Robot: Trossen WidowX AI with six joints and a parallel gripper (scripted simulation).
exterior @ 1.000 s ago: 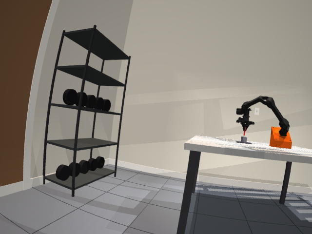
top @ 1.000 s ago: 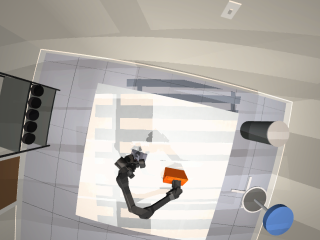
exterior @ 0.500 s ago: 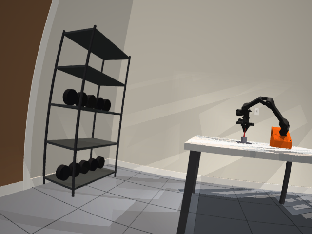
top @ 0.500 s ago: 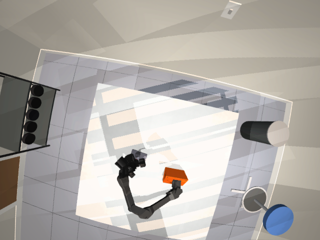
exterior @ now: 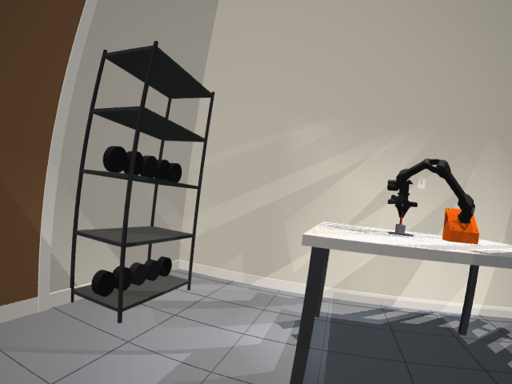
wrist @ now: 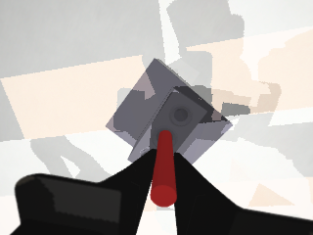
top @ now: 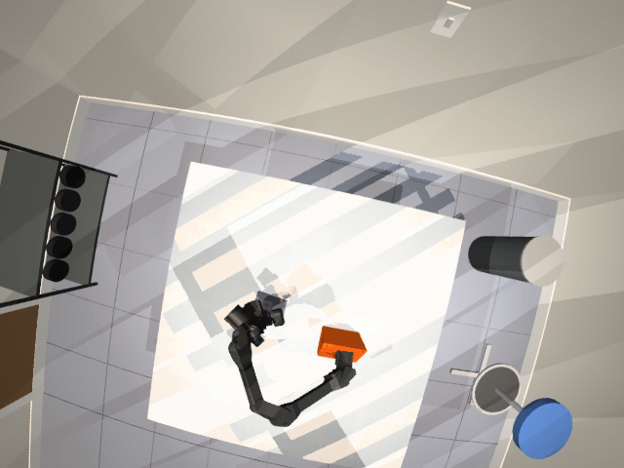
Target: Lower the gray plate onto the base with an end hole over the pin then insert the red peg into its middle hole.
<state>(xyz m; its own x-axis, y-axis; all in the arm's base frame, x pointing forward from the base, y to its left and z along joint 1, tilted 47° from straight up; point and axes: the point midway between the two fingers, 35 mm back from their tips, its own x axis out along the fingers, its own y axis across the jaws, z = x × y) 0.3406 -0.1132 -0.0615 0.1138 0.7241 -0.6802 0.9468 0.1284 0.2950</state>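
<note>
Right now the red peg is right at my gripper tip. Round my gripper tip: darker base: 20 mm to the left, 90 mm below; gray plate: 50 mm below.
</note>
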